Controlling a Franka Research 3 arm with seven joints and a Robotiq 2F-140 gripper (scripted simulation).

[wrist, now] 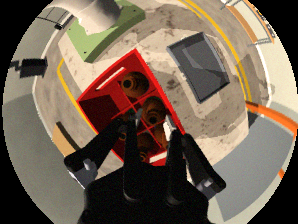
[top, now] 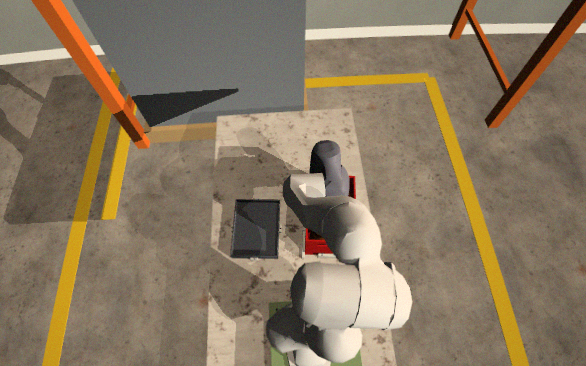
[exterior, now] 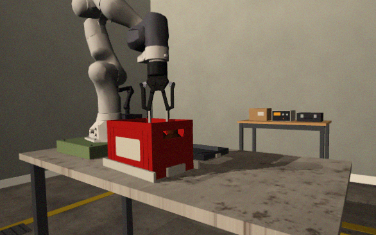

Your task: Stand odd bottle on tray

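The red crate is 10 mm behind my hand, 40 mm to the right of it and 90 mm below it. Also, from my hand: dark tray (20 mm behind, 260 mm to the left, 160 mm below); brown bottle (10 mm behind, 90 mm to the right, 90 mm below).
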